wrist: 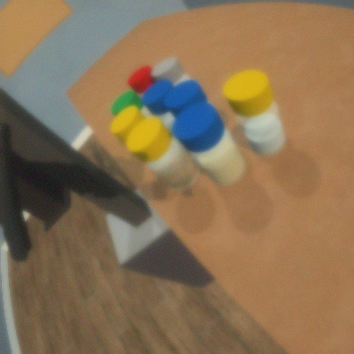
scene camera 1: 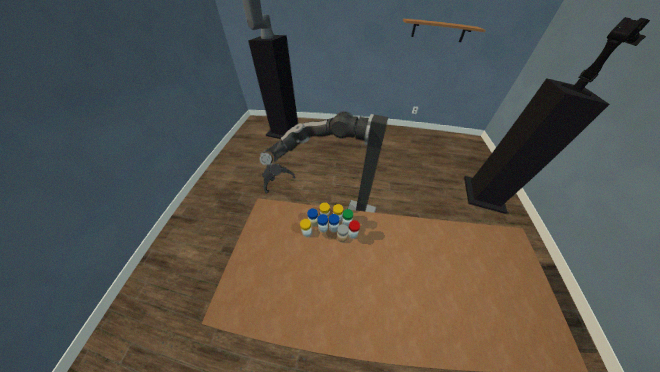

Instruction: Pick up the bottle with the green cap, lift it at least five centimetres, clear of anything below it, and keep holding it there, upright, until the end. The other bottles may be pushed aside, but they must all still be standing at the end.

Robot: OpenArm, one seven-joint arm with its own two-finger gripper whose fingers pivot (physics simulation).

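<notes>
The green-capped bottle (scene camera 1: 347, 215) (wrist: 126, 102) stands upright at the table's back edge. A yellow-capped bottle (scene camera 1: 338, 210) (wrist: 127, 122) is right beside it. The red-capped bottle (scene camera 1: 354, 226) (wrist: 141, 79), the grey-capped bottle (scene camera 1: 342, 231) (wrist: 167, 69) and a blue-capped bottle (scene camera 1: 334, 220) (wrist: 158, 96) also stand close to it. The green-capped bottle's body is mostly hidden in the wrist view. My gripper (scene camera 1: 280, 184) (wrist: 81, 235) is open and empty, above and to the left of the bottles in the scene view, off the table's back edge.
Two more blue-capped bottles stand in the group, with a yellow-capped bottle (scene camera 1: 324, 207) (wrist: 149, 139) at the back. Another yellow-capped bottle (scene camera 1: 305, 225) (wrist: 248, 92) stands a little apart. The arm's dark post (scene camera 1: 372, 165) rises behind the table (scene camera 1: 400, 290) (wrist: 310, 210).
</notes>
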